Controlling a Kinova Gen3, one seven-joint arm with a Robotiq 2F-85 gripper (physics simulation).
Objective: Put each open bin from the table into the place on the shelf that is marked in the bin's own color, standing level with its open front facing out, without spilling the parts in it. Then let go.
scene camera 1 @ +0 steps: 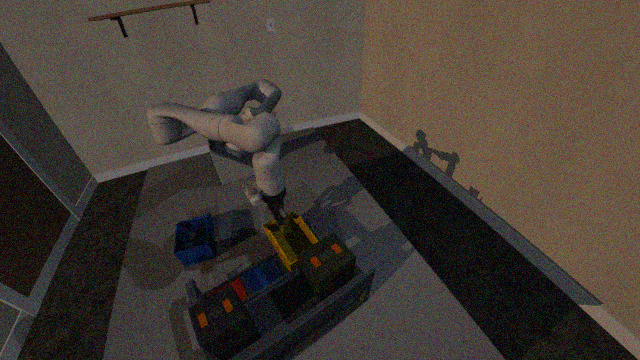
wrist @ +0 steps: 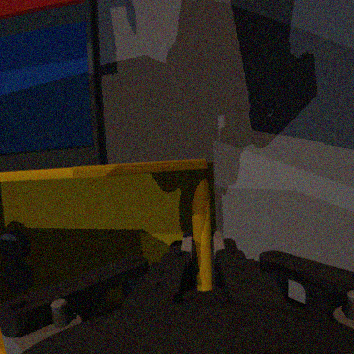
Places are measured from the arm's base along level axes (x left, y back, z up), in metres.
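Where they show: gripper, fingertip midpoint: (scene camera 1: 279, 223) (wrist: 202, 246); arm's base, link origin: (scene camera 1: 234, 151).
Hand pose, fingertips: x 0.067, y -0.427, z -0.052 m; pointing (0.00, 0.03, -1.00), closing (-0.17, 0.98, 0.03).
Things, the pixels of their top centre, and the offset from my fingertips. "spot": a spot on its surface instead. Level surfaces: height alone.
- yellow bin, surface spot: (wrist: 80, 200) (scene camera 1: 284, 249) spot: dx -0.014, dy -0.087, dz -0.023 m
- blue bin, surface spot: (scene camera 1: 197, 252) spot: dx -0.262, dy -0.008, dz +0.006 m
- table, surface height: dz -0.044 m
- shelf, surface spot: (scene camera 1: 326, 316) spot: dx +0.002, dy -0.345, dz +0.066 m
My gripper (scene camera 1: 281, 216) (wrist: 202, 246) is shut on the upright wall of the yellow bin (scene camera 1: 283, 241) (wrist: 80, 200). In the scene view the bin's far end from the gripper reaches the shelf's edge, beside a dark box; whether it touches is unclear. Dark rounded shapes show inside the bin in the wrist view. The blue bin (scene camera 1: 197, 252) stands on the table (scene camera 1: 147, 220) to the left, with dark contents. The shelf (scene camera 1: 326, 316) has a blue marked place (scene camera 1: 256, 278) (wrist: 45, 110) beside a red marked place (scene camera 1: 239, 289) (wrist: 40, 7). The yellow mark does not show.
Two dark boxes with orange patches stand on the shelf: one box (scene camera 1: 334, 270) at the right close to the yellow bin, the other box (scene camera 1: 227, 327) at the left end. The arm's shadow falls across the table. A wall shelf (scene camera 1: 150, 10) hangs far behind.
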